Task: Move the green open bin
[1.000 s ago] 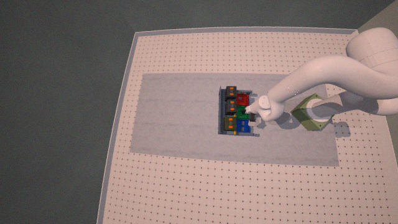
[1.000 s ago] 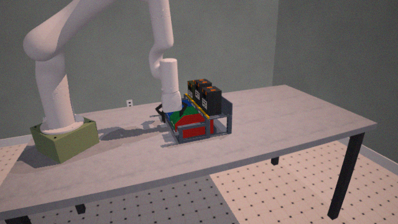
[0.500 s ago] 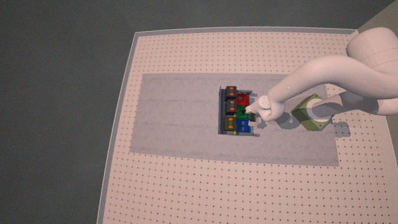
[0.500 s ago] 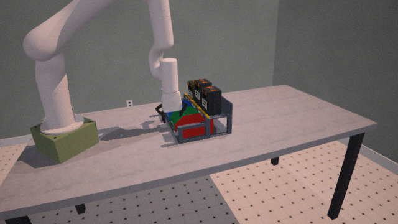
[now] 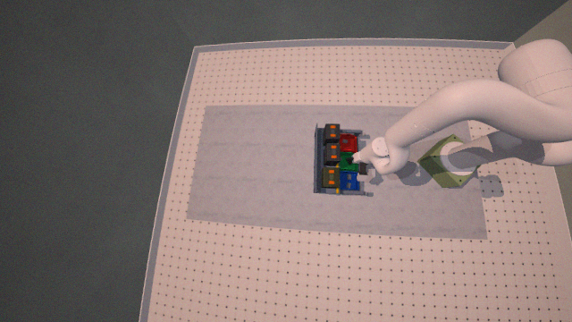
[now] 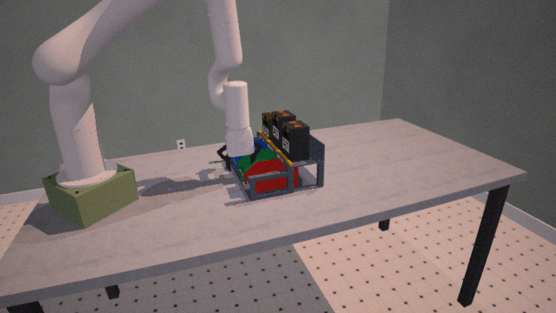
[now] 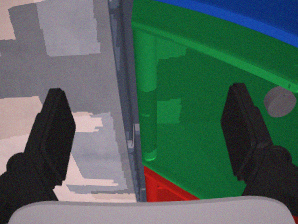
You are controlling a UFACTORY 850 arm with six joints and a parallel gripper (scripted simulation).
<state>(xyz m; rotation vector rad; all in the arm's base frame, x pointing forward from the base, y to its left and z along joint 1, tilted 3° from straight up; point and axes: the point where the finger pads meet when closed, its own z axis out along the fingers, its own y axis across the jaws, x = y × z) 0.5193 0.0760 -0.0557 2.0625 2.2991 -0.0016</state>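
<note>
My gripper is now 3 cm above the shelf front rail and 1 cm past it. Round my hand: blue bin: 12 cm to the left, 7 cm ahead; then green open bin: 8 cm ahead, 1 cm to the left; then red bin: 10 cm to the right, 9 cm ahead.
</note>
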